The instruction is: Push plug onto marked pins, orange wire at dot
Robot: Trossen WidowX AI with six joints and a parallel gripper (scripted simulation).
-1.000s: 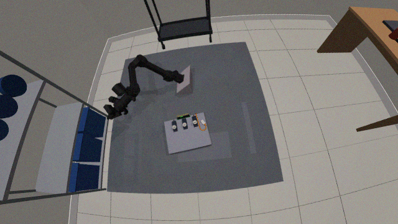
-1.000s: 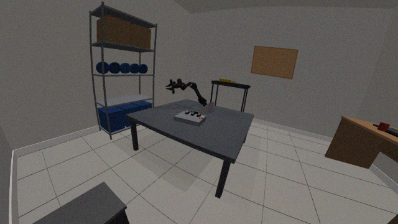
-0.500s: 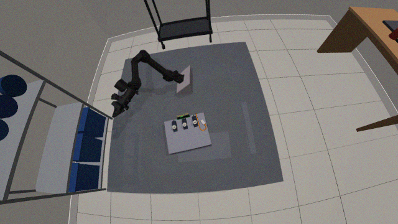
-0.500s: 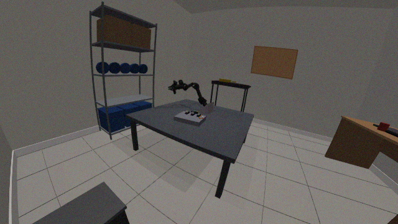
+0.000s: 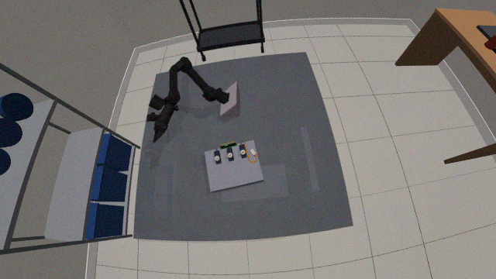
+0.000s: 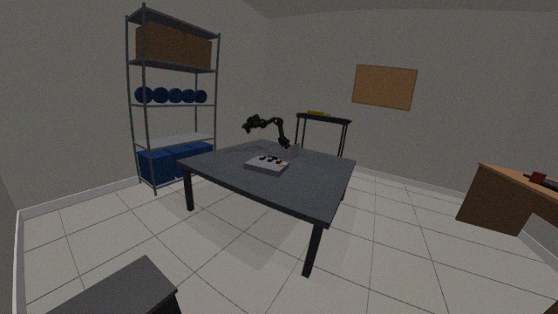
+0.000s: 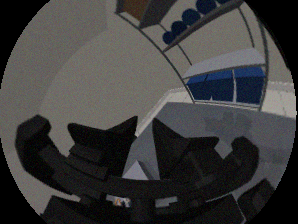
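My gripper tip is 8 cm past the green band, 32 cm to the right of it and 22 cm above it.
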